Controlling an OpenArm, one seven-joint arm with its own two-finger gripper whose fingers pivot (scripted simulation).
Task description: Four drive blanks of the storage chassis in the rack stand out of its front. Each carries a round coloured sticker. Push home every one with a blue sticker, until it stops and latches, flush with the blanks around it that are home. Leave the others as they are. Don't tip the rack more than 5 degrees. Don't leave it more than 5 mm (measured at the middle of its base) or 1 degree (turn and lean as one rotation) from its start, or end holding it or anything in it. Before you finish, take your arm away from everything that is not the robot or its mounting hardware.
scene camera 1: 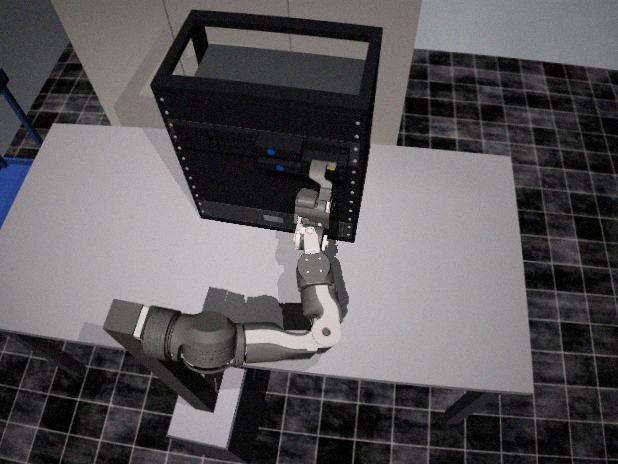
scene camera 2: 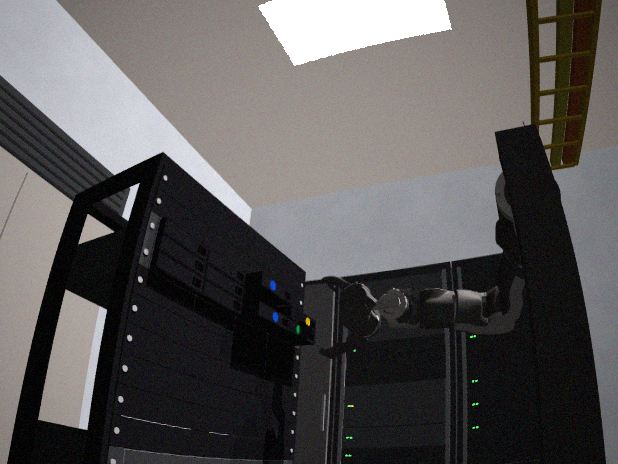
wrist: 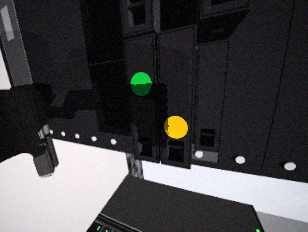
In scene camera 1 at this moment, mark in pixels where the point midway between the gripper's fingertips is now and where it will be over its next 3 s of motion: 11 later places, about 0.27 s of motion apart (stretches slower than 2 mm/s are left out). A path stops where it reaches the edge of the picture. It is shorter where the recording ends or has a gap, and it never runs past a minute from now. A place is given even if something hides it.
My gripper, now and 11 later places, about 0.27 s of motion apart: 324, 182; 325, 178; 325, 176; 325, 176; 320, 177; 301, 181; 277, 189; 271, 191; 276, 183; 279, 173; 279, 170; 278, 170
